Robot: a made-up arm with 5 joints. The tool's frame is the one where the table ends. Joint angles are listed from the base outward.
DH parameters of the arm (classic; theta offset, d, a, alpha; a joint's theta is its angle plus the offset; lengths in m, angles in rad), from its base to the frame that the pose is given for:
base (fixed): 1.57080 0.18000 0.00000 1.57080
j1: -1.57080 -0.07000 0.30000 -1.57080
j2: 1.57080 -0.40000 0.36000 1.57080
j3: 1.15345 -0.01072 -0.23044 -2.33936
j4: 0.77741 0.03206 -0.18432 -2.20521
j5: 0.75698 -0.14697 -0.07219 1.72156
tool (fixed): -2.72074 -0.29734 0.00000 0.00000
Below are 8 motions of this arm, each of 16 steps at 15 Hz.
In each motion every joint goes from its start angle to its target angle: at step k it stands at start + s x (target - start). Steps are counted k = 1, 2, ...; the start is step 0. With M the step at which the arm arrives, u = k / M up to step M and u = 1 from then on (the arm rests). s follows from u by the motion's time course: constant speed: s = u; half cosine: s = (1 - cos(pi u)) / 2; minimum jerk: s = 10 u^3 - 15 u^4 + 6 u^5.
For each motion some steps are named. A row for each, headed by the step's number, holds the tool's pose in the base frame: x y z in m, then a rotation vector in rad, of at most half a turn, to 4 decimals.
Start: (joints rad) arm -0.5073 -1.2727 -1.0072 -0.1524 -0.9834
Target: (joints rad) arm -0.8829 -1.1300 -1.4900 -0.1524 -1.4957
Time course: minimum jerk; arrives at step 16
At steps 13, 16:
13: 0.0352 -0.6769 -0.0053 -1.7316 0.4720 0.6053
16: 0.0250 -0.6834 0.0056 -1.7652 0.5158 0.5910

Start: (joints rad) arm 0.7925 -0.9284 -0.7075 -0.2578 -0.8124
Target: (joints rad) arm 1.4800 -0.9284 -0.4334 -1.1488 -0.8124
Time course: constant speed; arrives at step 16
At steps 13, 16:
13: 0.1624 0.2273 -0.5802 1.1508 -0.3221 -0.9628
16: 0.1235 0.3082 -0.6116 1.2601 -0.1712 -1.2000

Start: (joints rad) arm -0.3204 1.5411 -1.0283 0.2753 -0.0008
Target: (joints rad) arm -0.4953 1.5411 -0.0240 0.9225 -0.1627
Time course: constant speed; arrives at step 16
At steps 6, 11, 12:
6: -0.4305 -0.3004 0.0511 0.4665 1.5897 0.2976
11: -0.4162 -0.3238 0.1319 0.4333 1.6717 0.0003
12: -0.4115 -0.3244 0.1471 0.4291 1.6784 -0.0606

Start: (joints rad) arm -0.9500 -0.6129 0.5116 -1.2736 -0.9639
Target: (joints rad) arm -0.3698 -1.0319 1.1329 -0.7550 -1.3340
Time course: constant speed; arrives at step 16
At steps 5, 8, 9, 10, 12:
5: -0.2554 -1.1626 0.2082 0.0045 -0.7795 -1.3476
8: -0.2167 -1.1464 0.0239 0.2893 -0.6673 -1.3184
9: -0.2028 -1.1333 -0.0349 0.3846 -0.6321 -1.3036
10: -0.1884 -1.1165 -0.0919 0.4799 -0.5981 -1.2861
12: -0.1590 -1.0730 -0.1995 0.6704 -0.5342 -1.2438

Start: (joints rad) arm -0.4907 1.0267 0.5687 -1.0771 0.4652
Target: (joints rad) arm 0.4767 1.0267 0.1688 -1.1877 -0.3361
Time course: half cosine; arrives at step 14
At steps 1, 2, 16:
1: -0.2285 -0.9326 0.8116 -2.4271 0.2712 -0.4337
2: -0.2308 -0.9601 0.7688 -2.3683 0.2848 -0.4455
16: -0.2738 -0.8584 -0.4393 -0.8624 0.7915 -0.4491

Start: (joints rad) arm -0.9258 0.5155 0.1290 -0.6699 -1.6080
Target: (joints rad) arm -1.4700 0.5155 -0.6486 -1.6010 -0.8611
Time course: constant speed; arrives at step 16
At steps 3, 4, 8, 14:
3: -0.3375 -0.6984 0.4995 -0.7594 0.6480 -1.3358
4: -0.3217 -0.7049 0.5321 -0.8698 0.5833 -1.3126
8: -0.2417 -0.6979 0.6694 -1.2912 0.3145 -1.1795
14: -0.0891 -0.5771 0.8533 -1.8432 -0.1153 -0.8652

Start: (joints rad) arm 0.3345 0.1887 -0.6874 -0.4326 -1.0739
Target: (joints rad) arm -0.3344 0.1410 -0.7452 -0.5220 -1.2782
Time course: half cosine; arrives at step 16
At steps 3, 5, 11, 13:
3: -0.1805 -0.2612 -0.5107 0.1903 0.7804 0.3506
5: -0.1823 -0.3221 -0.4800 0.1073 0.8080 0.3117
11: -0.1897 -0.5275 -0.3056 -0.2224 0.9028 0.1384
13: -0.1915 -0.5665 -0.2521 -0.3030 0.9219 0.0915

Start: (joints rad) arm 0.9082 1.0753 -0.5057 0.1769 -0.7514
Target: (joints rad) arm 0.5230 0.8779 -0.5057 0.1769 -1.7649
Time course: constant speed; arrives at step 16
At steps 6, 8, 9, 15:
6: -0.4351 -0.1083 -0.2824 0.8806 1.7221 1.2614
8: -0.4272 -0.1519 -0.2581 0.8446 1.8456 1.2516
9: -0.4220 -0.1727 -0.2451 0.8274 1.9076 1.2443
15: -0.3760 -0.2810 -0.1574 0.7367 2.2812 1.1650

